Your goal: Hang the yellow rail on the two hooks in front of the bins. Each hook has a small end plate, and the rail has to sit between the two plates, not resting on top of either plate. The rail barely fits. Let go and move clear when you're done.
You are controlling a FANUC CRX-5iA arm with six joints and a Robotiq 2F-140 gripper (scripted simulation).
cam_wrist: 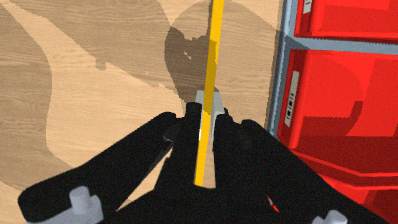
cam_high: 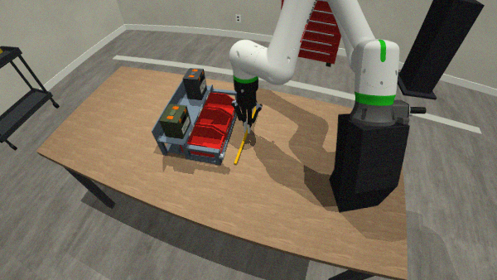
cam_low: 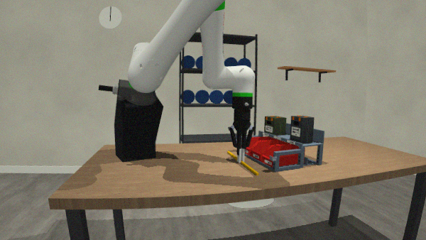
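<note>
The yellow rail is 30 mm below my hand.
</note>
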